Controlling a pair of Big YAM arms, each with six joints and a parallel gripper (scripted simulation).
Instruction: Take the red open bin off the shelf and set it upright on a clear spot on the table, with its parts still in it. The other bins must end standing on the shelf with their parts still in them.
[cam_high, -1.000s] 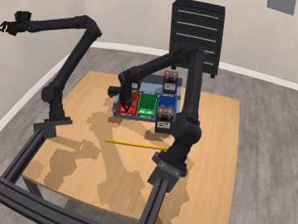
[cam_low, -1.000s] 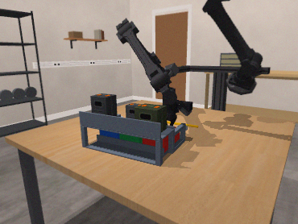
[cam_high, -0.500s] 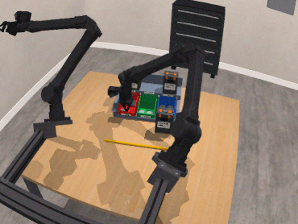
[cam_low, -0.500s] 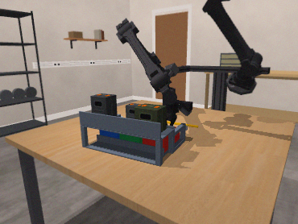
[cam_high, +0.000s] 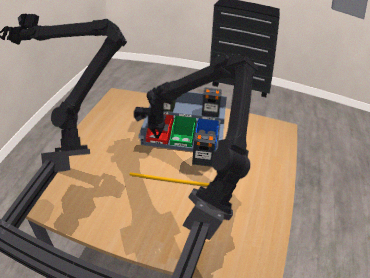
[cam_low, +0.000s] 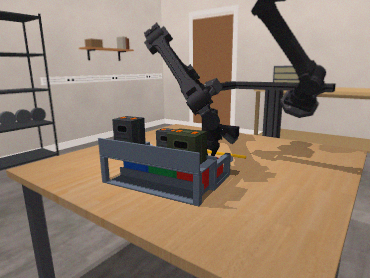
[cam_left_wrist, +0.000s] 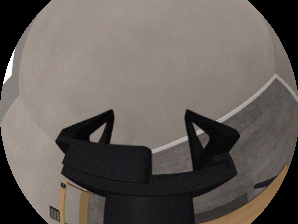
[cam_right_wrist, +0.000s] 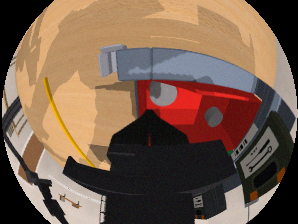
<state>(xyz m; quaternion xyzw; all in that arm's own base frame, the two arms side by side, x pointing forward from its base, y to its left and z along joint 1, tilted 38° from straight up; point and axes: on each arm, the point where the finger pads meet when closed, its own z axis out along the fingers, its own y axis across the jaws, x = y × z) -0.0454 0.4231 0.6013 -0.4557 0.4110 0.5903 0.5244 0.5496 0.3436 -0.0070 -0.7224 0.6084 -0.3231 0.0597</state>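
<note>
Now: the red bin 70 mm ahead of my right hand and 20 mm to the left of it. From my right hand the other things lie so: blue bin: 130 mm ahead, 200 mm to the right; then green bin: 100 mm ahead, 90 mm to the right.
</note>
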